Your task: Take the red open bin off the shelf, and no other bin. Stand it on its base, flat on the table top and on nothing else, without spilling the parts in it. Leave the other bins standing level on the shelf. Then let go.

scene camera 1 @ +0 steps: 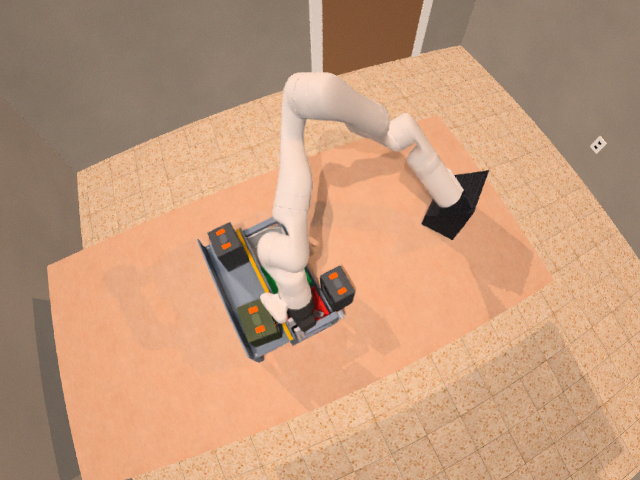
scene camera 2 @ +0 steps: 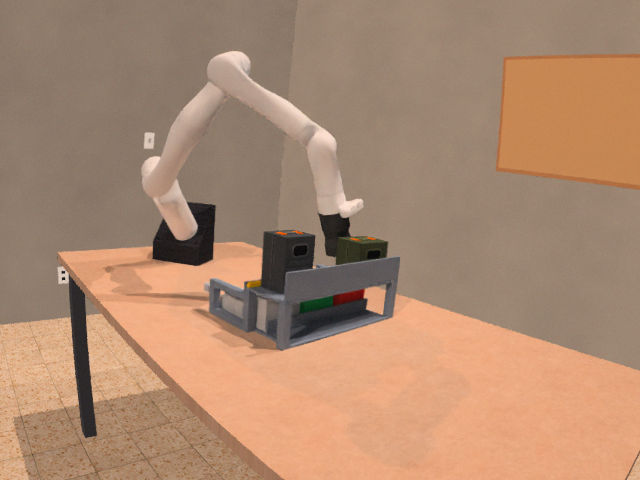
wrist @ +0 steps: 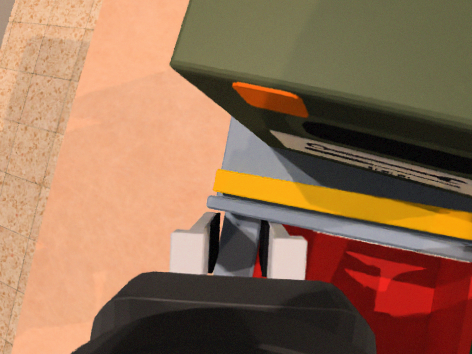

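Where they show: gripper, between the fingertips: [scene camera 1: 298, 334] [wrist: 239, 235]; arm's base, origin of its link: [scene camera 1: 449, 197] [scene camera 2: 185, 229].
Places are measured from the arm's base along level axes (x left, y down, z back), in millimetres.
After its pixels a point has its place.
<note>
The red open bin [scene camera 1: 322, 303] {z -532, x -17, y 68 mm} [scene camera 2: 349, 296] {z -692, x -66, y 64 mm} [wrist: 400, 285] {z -611, x -68, y 100 mm} sits at one end of the grey shelf [scene camera 1: 219, 294] {z -752, x -192, y -51 mm} [scene camera 2: 341, 279] {z -747, x -219, y -18 mm}, beside the green bin [scene camera 1: 269, 279] {z -606, x -192, y 103 mm} [scene camera 2: 316, 303] {z -666, x -180, y 64 mm}. Red parts show inside it in the wrist view. My gripper [scene camera 1: 306, 325] {z -647, x 16, y 28 mm} [wrist: 239, 235] {z -647, x 16, y 28 mm} is partly open and holds nothing. In the wrist view its fingers are on either side of the shelf's grey end piece and the bin's end wall, with the right finger over the bin's inside. I cannot tell how far the fingertips are above the wall. In scene camera 2 the fingertips are hidden.
An olive box [scene camera 1: 259, 322] {z -710, x -51, y -87 mm} [scene camera 2: 361, 250] {z -736, x -115, y -68 mm} [wrist: 325, 60] {z -685, x -36, y -86 mm} stands close to the gripper, behind the yellow strip [scene camera 1: 253, 263] {z -621, x -225, y 0 mm} [wrist: 340, 200] {z -662, x -35, y -1 mm}. A dark grey box [scene camera 1: 227, 246] {z -656, x -264, y -112 mm} [scene camera 2: 287, 263] {z -680, x -330, y -56 mm} stands at the shelf's other end. Another dark box [scene camera 1: 337, 287] {z -485, x -9, y -20 mm} is beside the shelf's front edge, near the red bin.
</note>
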